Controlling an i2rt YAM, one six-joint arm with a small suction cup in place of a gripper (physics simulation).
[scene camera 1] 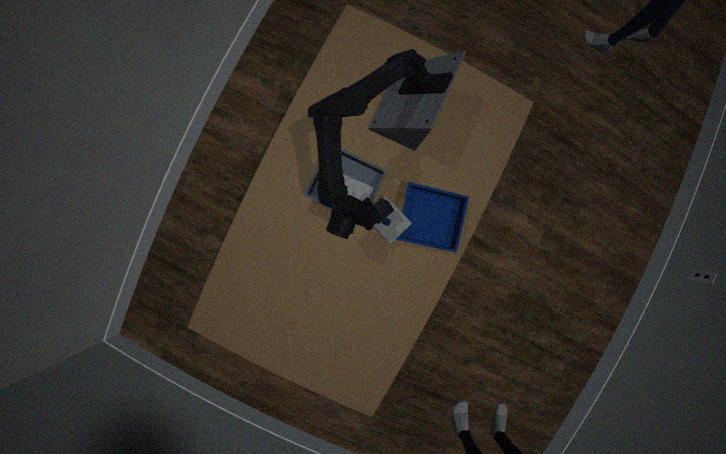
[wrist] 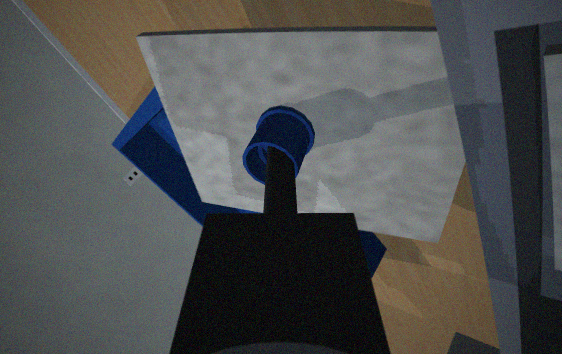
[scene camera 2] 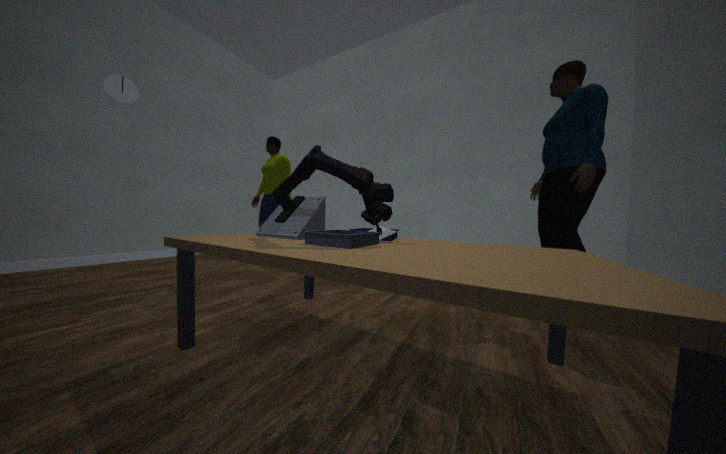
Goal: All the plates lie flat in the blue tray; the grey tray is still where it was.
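Where they show: hand, tool point: [scene camera 1: 388, 222] [wrist: 280, 127] [scene camera 2: 379, 234]; arm's base, link origin: [scene camera 1: 424, 85] [scene camera 2: 290, 209].
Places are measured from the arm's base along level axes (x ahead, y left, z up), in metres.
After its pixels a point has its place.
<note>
My suction gripper [scene camera 1: 386, 221] {z -0.110, x 0.477, y 0.124 m} [scene camera 2: 379, 229] {z -0.110, x 0.477, y 0.124 m} [wrist: 282, 135] has a pale grey-white plate [scene camera 1: 399, 223] {z -0.089, x 0.461, y 0.159 m} [scene camera 2: 387, 234] {z -0.108, x 0.517, y 0.122 m} [wrist: 210, 85] {z -0.100, x 0.512, y 0.142 m} on its blue cup. The plate looks tilted, and one side overlaps the left edge of the blue tray [scene camera 1: 439, 219] {z -0.141, x 0.367, y 0.307 m} [scene camera 2: 395, 236] {z -0.130, x 0.471, y 0.333 m} [wrist: 162, 167] {z -0.114, x 0.402, y 0.389 m} in scene camera 1; whether it touches the tray I cannot tell. No plate shows on the visible floor of the blue tray. The grey tray [scene camera 1: 359, 166] {z -0.141, x 0.330, y -0.081 m} [scene camera 2: 342, 239] {z -0.114, x 0.494, y -0.207 m} [wrist: 481, 65] {z -0.094, x 0.512, y 0.024 m} stands to the left, partly hidden under my arm. White plates [scene camera 1: 358, 187] {z -0.124, x 0.409, y -0.044 m} [wrist: 554, 150] {z -0.124, x 0.459, y 0.013 m} lie in it; their number is hidden.
My arm's base sits on a grey slanted stand [scene camera 1: 404, 109] {z -0.027, x 0.097, y -0.022 m} [scene camera 2: 313, 216] {z -0.034, x 0.170, y -0.007 m} on the wooden table [scene camera 1: 299, 305] {z -0.144, x 0.951, y -0.039 m} [scene camera 2: 481, 267] {z -0.144, x 0.935, y -0.263 m}. A person in blue [scene camera 2: 575, 128] and a person in yellow [scene camera 2: 275, 171] stand beyond the table.
</note>
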